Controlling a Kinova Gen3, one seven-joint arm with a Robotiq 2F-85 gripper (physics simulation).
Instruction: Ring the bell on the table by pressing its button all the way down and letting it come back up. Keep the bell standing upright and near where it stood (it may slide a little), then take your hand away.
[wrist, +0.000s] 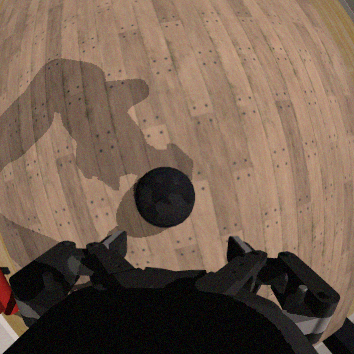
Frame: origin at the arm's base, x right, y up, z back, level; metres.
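Seen in the pictures: gripper, fingertip midpoint: (176, 245).
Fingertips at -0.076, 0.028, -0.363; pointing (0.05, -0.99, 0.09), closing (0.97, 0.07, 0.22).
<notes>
A point is followed by its place in that frame, as x, y, z.
The bell (165, 197) @[-0.080, -0.031, -0.394] is a round black dome seen from above, on the wood-plank table (240, 120) @[0.049, -0.092, -0.475], a little below the middle of the wrist view. Its button cannot be made out against the dark top. My gripper (176, 245) @[-0.076, 0.028, -0.363] is open, with nothing between its fingers. The fingertips show just below the bell in the view, one to the left and one to the right of it, and they appear apart from it. How high the fingers are above the bell is hard to tell.
The arm's shadow falls across the table to the upper left of the bell. A red object (6, 295) shows in part at the lower left edge. A yellowish wood strip (340, 30) shows at the upper right.
</notes>
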